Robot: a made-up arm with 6 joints. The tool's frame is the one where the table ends. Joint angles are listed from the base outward.
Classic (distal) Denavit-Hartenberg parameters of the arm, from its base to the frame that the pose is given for. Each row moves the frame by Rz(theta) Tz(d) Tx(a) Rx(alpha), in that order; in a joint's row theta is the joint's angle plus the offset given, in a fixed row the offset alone. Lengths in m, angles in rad.
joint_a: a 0, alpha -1.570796, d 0.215, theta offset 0
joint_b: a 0.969, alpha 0, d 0, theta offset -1.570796
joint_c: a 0, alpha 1.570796, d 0.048, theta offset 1.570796
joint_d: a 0, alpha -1.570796, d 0.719, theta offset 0
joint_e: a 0, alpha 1.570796, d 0, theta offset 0
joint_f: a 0, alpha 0, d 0.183, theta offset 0
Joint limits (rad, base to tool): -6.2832..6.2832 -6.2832..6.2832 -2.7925..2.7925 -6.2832..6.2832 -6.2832..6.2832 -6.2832..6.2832
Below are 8 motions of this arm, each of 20 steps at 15 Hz.
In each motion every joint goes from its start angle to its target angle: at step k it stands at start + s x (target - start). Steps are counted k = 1, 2, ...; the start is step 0. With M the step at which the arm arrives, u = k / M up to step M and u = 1 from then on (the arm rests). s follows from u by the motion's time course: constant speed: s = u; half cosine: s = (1 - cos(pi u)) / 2; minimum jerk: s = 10 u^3 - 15 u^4 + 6 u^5.
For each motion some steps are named. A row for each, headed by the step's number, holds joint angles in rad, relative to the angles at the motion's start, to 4 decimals.
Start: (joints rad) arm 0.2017 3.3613 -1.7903 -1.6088 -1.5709 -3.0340
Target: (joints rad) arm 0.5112 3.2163 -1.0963 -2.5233 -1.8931 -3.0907
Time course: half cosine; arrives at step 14
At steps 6, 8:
6: 0.1203 -0.0564 0.2698 -0.3555 -0.1253 -0.0220
8: 0.1892 -0.0886 0.4242 -0.5590 -0.1969 -0.0347

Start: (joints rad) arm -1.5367 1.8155 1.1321 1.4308 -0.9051 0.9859
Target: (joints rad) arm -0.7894 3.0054 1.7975 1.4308 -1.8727 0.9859
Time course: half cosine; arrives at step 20
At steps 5, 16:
5: 0.1094 0.1743 0.0974 0.0000 -0.1417 0.0000
16: 0.6759 1.0763 0.6019 0.0000 -0.8752 0.0000

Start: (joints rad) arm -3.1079 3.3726 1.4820 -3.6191 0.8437 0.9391
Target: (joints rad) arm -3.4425 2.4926 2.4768 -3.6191 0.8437 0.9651
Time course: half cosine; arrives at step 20
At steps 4, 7, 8, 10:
4: -0.0320 -0.0840 0.0950 0.0000 0.0000 0.0025
7: -0.0913 -0.2402 0.2716 0.0000 0.0000 0.0071
8: -0.1156 -0.3040 0.3437 0.0000 0.0000 0.0090
10: -0.1673 -0.4400 0.4974 0.0000 0.0000 0.0130

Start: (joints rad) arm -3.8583 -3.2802 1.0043 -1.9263 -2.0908 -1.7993
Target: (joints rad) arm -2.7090 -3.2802 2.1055 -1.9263 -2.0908 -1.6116
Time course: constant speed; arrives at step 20
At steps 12, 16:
12: 0.6896 0.0000 0.6607 0.0000 0.0000 0.1126
16: 0.9194 0.0000 0.8810 0.0000 0.0000 0.1502

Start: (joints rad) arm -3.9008 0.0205 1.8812 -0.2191 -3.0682 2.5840
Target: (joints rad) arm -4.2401 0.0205 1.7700 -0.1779 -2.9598 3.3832
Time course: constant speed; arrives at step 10
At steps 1, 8, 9, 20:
1: -0.0339 0.0000 -0.0111 0.0041 0.0108 0.0799
8: -0.2714 0.0000 -0.0890 0.0330 0.0867 0.6394
9: -0.3054 0.0000 -0.1001 0.0371 0.0976 0.7193
20: -0.3393 0.0000 -0.1112 0.0412 0.1084 0.7992

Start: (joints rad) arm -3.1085 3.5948 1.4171 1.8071 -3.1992 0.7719
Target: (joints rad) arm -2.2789 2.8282 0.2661 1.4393 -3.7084 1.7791
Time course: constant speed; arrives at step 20
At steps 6, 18, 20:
6: 0.2489 -0.2300 -0.3453 -0.1103 -0.1528 0.3022
18: 0.7466 -0.6899 -1.0359 -0.3310 -0.4583 0.9065
20: 0.8296 -0.7666 -1.1510 -0.3678 -0.5092 1.0072

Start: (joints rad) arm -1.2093 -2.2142 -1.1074 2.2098 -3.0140 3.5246
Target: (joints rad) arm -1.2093 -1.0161 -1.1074 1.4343 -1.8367 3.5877
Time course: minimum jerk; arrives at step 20
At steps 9, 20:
9: 0.0000 0.4875 0.0000 -0.3155 0.4790 0.0257
20: 0.0000 1.1981 0.0000 -0.7755 1.1773 0.0631

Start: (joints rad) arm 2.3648 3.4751 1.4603 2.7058 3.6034 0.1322
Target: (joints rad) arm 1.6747 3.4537 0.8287 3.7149 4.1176 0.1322
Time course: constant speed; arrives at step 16
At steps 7, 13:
7: -0.3019 -0.0094 -0.2763 0.4415 0.2250 0.0000
13: -0.5607 -0.0174 -0.5132 0.8199 0.4178 0.0000

